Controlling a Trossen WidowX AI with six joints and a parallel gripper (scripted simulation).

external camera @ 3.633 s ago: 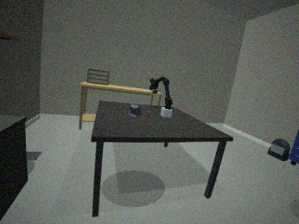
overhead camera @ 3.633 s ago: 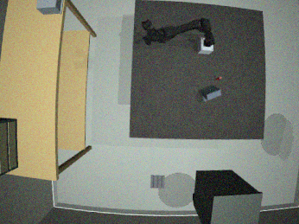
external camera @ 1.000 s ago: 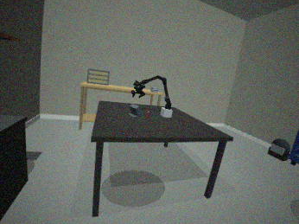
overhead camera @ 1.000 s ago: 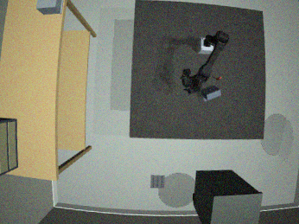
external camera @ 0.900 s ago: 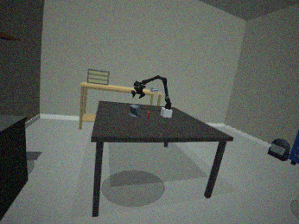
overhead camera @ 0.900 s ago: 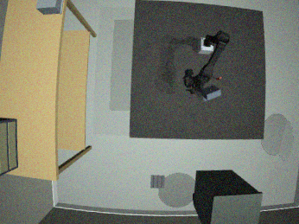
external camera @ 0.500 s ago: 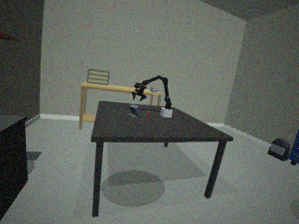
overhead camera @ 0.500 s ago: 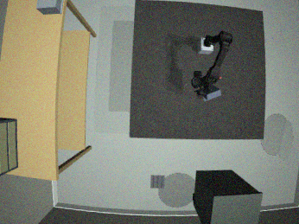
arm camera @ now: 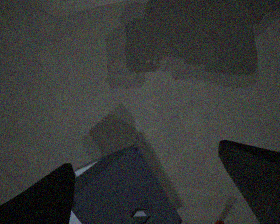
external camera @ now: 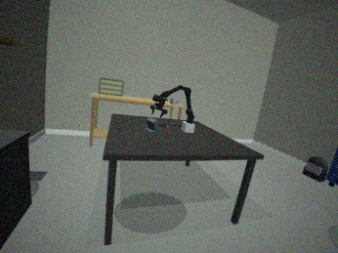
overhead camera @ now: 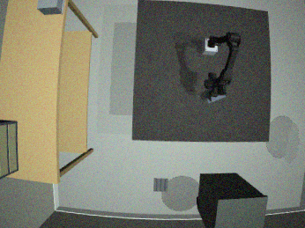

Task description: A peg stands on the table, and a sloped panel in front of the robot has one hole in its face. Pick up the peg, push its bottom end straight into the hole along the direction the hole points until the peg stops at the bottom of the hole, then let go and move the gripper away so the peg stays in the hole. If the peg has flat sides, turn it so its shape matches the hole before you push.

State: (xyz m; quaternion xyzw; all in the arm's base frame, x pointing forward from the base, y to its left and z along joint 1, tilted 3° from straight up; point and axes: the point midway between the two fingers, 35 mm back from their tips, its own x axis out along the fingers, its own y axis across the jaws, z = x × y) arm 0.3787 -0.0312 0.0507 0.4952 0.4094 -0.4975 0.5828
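The red peg is 17 cm to the left of my gripper tip, 9 cm behind it and 7 cm below it. Round my gripper tip: sloped panel 10 cm to the left, 7 cm below, 4 cm ahead.
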